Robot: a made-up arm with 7 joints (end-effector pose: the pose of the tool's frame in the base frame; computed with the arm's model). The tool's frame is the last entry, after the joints. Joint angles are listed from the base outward.
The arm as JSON. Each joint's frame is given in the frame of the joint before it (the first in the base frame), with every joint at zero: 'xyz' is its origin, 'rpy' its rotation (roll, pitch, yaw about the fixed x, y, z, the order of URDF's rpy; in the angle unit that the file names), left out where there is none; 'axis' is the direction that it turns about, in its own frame. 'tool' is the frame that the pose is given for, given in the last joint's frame.
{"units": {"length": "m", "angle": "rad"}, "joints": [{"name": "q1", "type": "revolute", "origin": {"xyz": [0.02, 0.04, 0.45]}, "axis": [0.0, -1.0, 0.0]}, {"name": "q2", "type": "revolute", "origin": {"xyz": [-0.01, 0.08, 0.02]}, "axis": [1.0, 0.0, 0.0]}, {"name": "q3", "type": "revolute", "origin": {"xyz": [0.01, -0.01, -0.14]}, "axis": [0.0, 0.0, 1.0]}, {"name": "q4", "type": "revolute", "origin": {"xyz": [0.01, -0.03, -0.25]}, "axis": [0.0, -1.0, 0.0]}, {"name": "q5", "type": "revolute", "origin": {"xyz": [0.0, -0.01, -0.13]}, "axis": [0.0, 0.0, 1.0]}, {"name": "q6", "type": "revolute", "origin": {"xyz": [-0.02, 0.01, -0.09]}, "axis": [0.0, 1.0, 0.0]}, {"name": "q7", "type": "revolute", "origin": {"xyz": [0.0, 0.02, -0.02]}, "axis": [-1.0, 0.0, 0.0]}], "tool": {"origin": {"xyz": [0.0, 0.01, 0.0], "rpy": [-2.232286, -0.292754, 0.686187]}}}
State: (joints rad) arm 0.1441 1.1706 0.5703 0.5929 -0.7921 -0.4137 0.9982
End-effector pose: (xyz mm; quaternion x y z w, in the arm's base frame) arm 181.3 684.7 329.7 -0.7338 -0.0347 -0.3724 0.5671
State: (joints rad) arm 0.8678 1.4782 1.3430 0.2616 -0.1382 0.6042 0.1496
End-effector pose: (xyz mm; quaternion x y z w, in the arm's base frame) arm 26.1 747.0 453.4 -0.1065 -0.9545 -0.2300 0.1573
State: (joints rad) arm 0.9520 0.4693 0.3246 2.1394 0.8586 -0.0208 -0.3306
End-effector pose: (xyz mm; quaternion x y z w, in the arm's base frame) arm 340.3 287.6 503.8 0.0329 0.5701 0.6695 0.4750
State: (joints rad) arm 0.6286 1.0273 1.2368 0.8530 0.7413 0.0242 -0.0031
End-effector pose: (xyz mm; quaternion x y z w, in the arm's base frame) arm 177.8 686.4 362.9 -0.1303 0.8712 0.4636 0.0956
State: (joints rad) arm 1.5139 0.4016 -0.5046 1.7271 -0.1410 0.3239 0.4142
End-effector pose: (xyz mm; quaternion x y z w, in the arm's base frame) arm 407.0 146.4 651.3 0.2117 0.1304 0.9684 0.0204
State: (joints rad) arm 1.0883 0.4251 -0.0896 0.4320 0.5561 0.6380 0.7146
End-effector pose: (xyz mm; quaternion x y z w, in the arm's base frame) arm 555.6 340.9 240.3 0.7989 0.5404 0.2426 0.1039
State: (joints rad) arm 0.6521 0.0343 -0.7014 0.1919 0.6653 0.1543 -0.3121
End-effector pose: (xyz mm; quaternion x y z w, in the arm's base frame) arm 387.6 105.3 -38.4 -0.7168 -0.4973 -0.2730 0.4055
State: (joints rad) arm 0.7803 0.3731 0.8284 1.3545 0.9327 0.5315 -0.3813
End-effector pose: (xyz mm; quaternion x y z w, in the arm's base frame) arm 421.8 420.2 304.6 0.2476 0.9175 0.2436 0.1936
